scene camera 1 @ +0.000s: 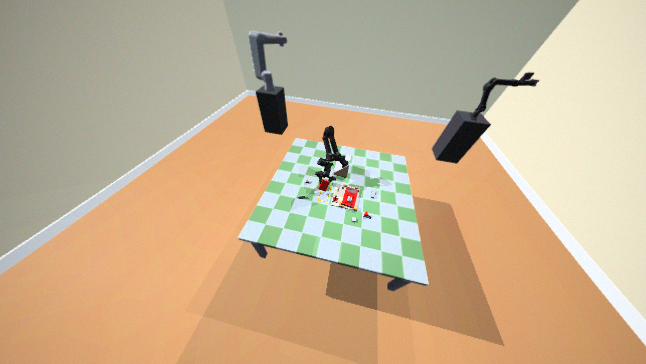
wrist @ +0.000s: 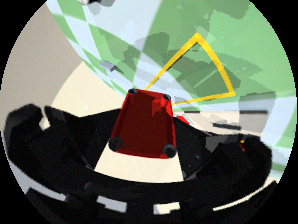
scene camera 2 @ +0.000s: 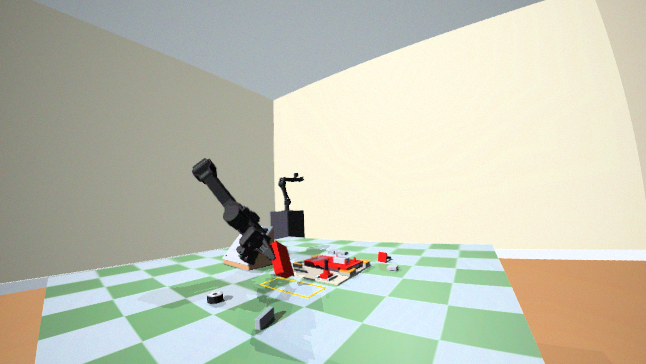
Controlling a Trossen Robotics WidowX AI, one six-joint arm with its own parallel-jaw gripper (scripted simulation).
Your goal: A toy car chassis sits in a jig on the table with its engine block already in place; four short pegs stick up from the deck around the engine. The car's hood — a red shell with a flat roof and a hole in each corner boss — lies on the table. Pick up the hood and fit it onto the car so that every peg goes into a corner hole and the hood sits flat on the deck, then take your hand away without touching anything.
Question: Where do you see a beige jig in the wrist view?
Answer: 250, 123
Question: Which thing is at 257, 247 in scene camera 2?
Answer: My gripper.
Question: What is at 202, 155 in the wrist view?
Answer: My gripper.
